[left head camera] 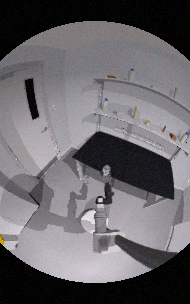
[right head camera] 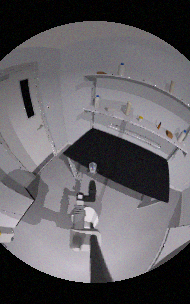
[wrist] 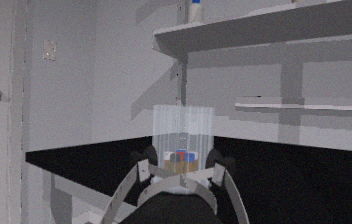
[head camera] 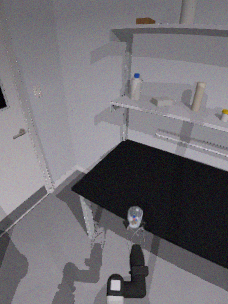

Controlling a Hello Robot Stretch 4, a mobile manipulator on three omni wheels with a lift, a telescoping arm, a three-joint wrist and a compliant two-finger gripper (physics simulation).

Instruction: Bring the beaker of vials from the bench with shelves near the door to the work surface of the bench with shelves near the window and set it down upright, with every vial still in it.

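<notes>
A clear beaker [head camera: 134,216] [left head camera: 106,170] [right head camera: 93,167] [wrist: 183,125] stands upright between the pads of my gripper [head camera: 134,225] [wrist: 182,160], which is shut on it. Several vials [wrist: 180,164] with white, dark, red and blue caps and amber bodies are low inside the beaker. The beaker is off the bench, at the front edge of the black work surface [head camera: 165,185] [left head camera: 135,160] [right head camera: 130,162] [wrist: 280,185] near its left end, as the head view shows. This is the bench with shelves near the door. The bench near the window cannot be made out.
The door [head camera: 17,165] [left head camera: 30,130] is at the left. Above the bench, a lower shelf [head camera: 150,110] carries a blue-capped bottle [head camera: 136,88], a tan cylinder [head camera: 198,96] and a small block [head camera: 162,101]. A bench leg [head camera: 87,217] stands left of the arm. Pale furniture [left head camera: 15,210] is at the lower left.
</notes>
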